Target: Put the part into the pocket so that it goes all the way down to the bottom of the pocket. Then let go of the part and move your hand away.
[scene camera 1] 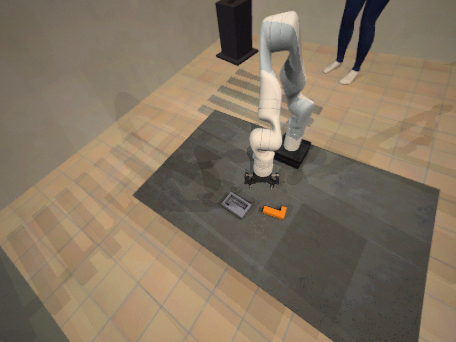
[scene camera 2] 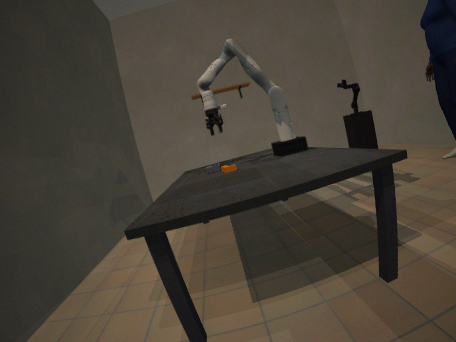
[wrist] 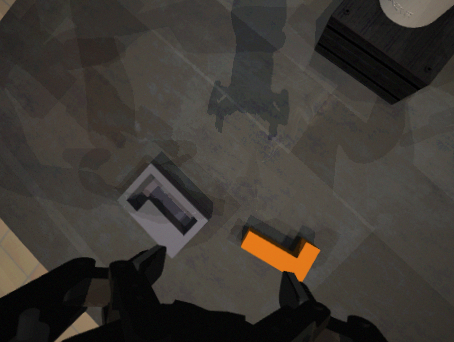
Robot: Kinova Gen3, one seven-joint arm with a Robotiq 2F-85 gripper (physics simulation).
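Where they show: gripper, fingertip midpoint: [scene camera 1: 261,187] [scene camera 2: 216,134] [wrist: 221,271]; arm's base at its link origin: [scene camera 1: 291,145] [scene camera 2: 287,139].
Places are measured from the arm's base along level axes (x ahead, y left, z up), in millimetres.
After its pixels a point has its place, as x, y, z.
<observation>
The orange L-shaped part [scene camera 1: 274,212] @[390, 178, -49] [scene camera 2: 229,168] @[363, 222, -60] [wrist: 280,254] @[380, 176, -49] lies flat on the table, beside the grey block and apart from it. The grey block [scene camera 1: 241,212] @[507, 53, -44] [wrist: 162,230] @[509, 27, -43] has an L-shaped pocket [wrist: 172,205] @[481, 1, -74] open at the top, with its dark floor showing; in scene camera 2 the block is a faint low shape behind the part. My gripper [scene camera 1: 261,187] @[402, 92, 137] [scene camera 2: 216,134] @[402, 92, 137] [wrist: 221,271] @[402, 92, 137] is open and empty, pointing down high above the table. In the wrist view its left fingertip overlaps the area by the block's lower corner and its right fingertip the area by the part's lower corner.
The dark table [scene camera 1: 320,270] @[461, 485, -79] [scene camera 2: 265,192] @[209, 777, -79] carries the arm's black base [scene camera 1: 295,154] @[42, 58, -2] [scene camera 2: 289,146] @[15, 99, -34] [wrist: 372,55] @[86, 26, -18] behind the part and block. A black pedestal [scene camera 1: 235,32] [scene camera 2: 361,131] and a standing person [scene camera 1: 357,35] [scene camera 2: 446,65] are beyond the table.
</observation>
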